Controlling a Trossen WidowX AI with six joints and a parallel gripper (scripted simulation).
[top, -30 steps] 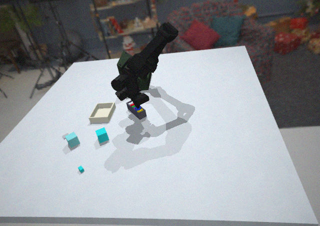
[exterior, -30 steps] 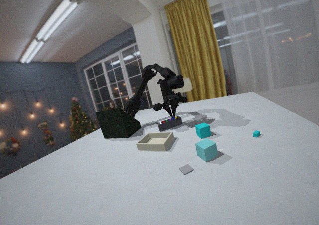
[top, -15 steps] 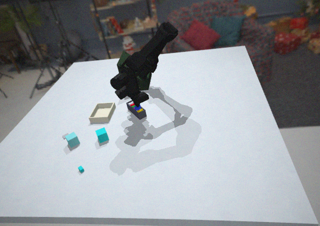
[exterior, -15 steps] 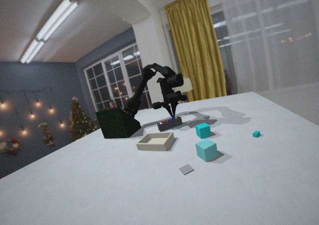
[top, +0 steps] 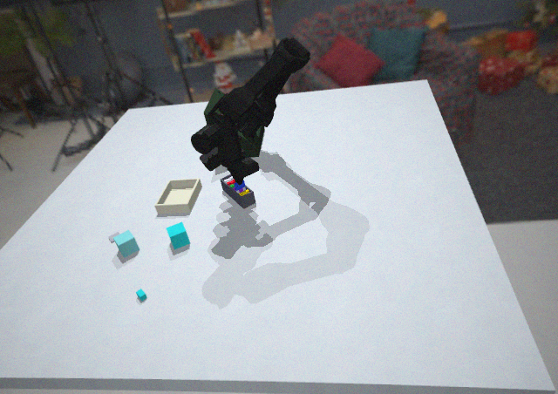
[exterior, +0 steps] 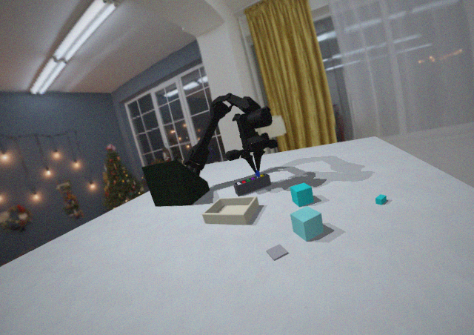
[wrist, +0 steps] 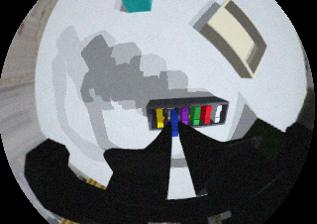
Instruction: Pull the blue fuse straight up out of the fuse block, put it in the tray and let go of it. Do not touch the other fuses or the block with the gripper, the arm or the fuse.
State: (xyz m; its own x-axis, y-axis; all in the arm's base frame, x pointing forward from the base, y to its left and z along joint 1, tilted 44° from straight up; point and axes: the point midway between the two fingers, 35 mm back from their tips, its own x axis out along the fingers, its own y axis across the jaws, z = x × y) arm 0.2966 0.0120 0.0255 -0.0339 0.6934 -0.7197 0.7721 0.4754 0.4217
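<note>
My gripper tip is now 20 cm to the left of the cream tray, 6 cm above it and 2 cm past it. The rest, counted from my gripper tip: flat grey tile 34 cm to the right, 14 cm ahead, 6 cm below; teal cube 35 cm ahead, 18 cm to the right, 5 cm below.
</note>
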